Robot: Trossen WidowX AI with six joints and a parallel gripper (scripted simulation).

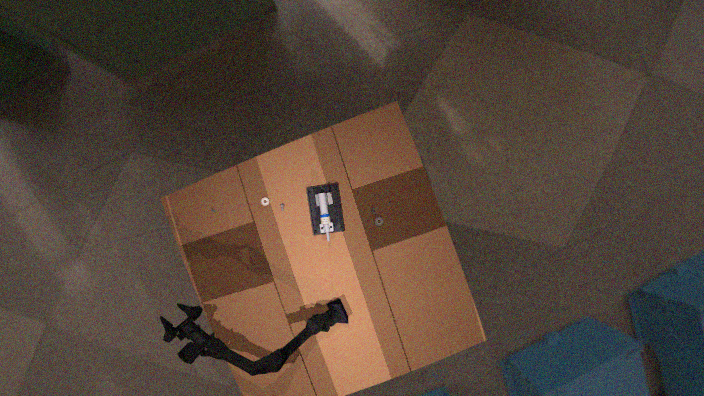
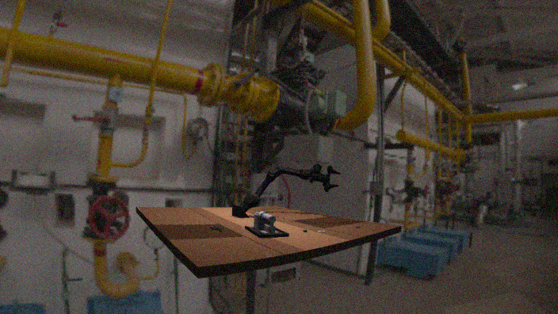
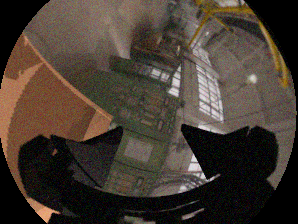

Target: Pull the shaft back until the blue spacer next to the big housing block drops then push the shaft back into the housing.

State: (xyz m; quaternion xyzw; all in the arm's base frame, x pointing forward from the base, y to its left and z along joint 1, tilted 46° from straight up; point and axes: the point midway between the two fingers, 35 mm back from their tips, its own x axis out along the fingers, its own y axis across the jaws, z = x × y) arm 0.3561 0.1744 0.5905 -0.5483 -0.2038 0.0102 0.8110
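Now: gripper tip 30 mm past the grey shaft, 740 mm to the left of it and 200 mm above it. Also, from my gripper tip: blue spacer: 10 mm ahead, 750 mm to the right, 200 mm below.
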